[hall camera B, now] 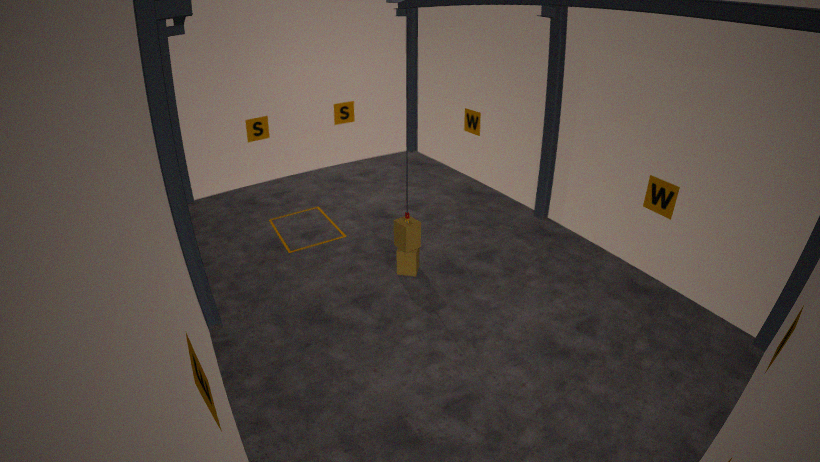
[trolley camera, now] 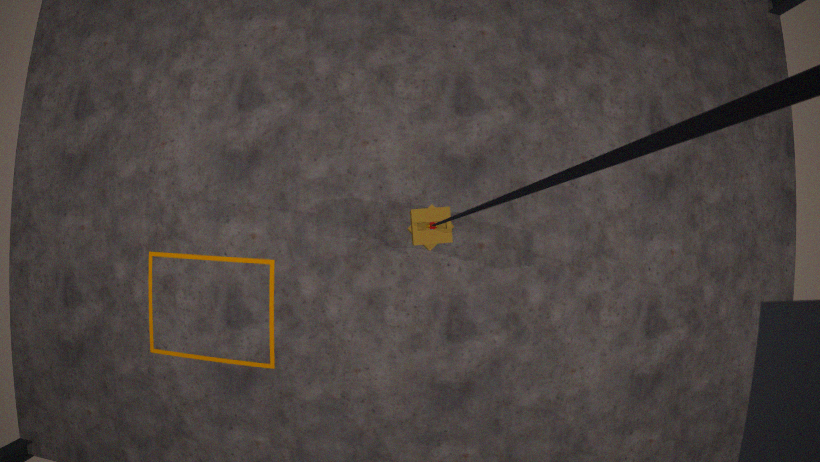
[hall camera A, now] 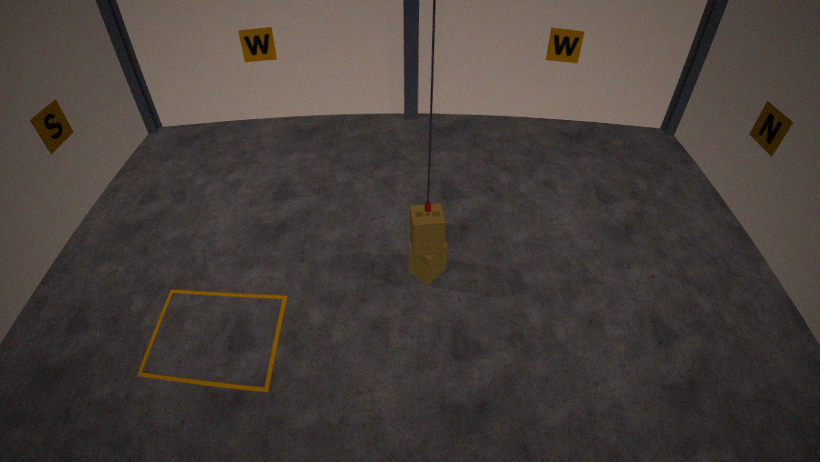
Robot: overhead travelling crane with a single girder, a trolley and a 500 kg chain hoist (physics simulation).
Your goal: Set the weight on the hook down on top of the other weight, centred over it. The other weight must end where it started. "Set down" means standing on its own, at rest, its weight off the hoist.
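The upper yellow block weight (hall camera A: 427, 234) (hall camera B: 407, 236) (trolley camera: 421, 216) is upright directly over the other yellow weight (hall camera A: 420, 266) (hall camera B: 407, 264) (trolley camera: 430, 248), which stands on the floor turned about 45 degrees to it. No gap shows between them; a very small one could not be told. In the trolley camera the lower weight's corners stick out on all four sides by similar small amounts, so the upper one looks about centred. The red hook (hall camera A: 427, 207) (hall camera B: 407, 215) (trolley camera: 432, 225) is at the upper weight's top middle and looks attached to it. The chain looks straight.
A yellow outlined square (hall camera A: 228, 293) (hall camera B: 279, 235) (trolley camera: 271, 312) is marked on the floor, toward the S wall from the weights. The chain (hall camera A: 430, 114) (hall camera B: 406, 172) (trolley camera: 602, 156) runs up from the hook. Grey columns (hall camera A: 410, 57) (hall camera B: 550, 114) stand along the walls.
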